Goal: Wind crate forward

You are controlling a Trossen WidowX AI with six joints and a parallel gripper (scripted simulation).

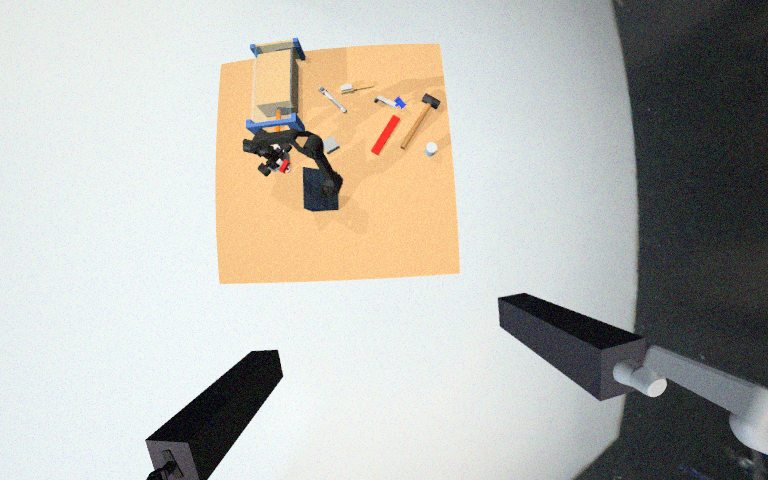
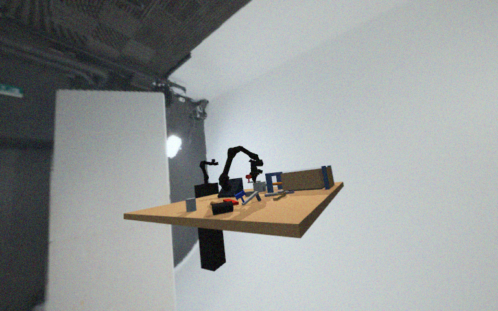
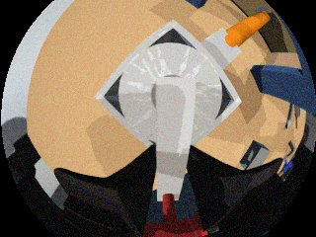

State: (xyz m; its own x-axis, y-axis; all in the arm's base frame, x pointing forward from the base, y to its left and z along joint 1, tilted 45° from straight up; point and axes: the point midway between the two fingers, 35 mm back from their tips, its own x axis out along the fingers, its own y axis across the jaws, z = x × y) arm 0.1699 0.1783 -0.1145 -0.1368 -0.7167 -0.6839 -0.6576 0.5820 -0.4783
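Right now my gripper tip is 20 mm below the winch handle, 10 mm to the left of it and 10 mm past it. Also, from my gripper tip: winch 60 mm below, 20 mm to the left, 20 mm ahead; red knob 50 mm above, 40 mm to the right, 40 mm behind; blue steel frame 190 mm ahead, 20 mm to the left, 20 mm above.
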